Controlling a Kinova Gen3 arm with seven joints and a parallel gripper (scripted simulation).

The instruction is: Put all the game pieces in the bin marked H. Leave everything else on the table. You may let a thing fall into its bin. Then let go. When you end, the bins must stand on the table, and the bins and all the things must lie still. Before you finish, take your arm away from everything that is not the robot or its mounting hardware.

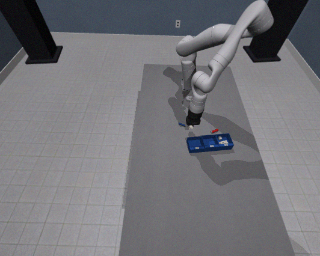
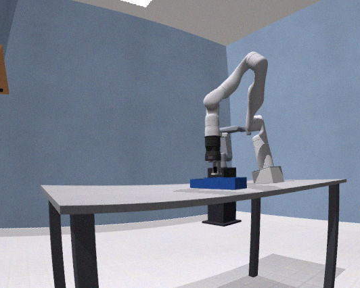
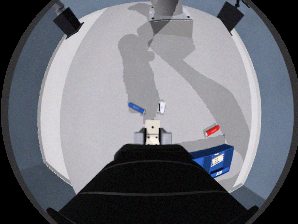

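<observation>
Right now my hand is 170 mm to the right of the die, 80 mm short of it and 60 mm above it. From my hand the other things lie so: blue piece 70 mm below, 50 mm behind, 30 mm to the right; then blue three-compartment bin 110 mm ahead, 100 mm to the left, 60 mm below; then grey-white piece 70 mm below, 50 mm behind, 20 mm to the left.
</observation>
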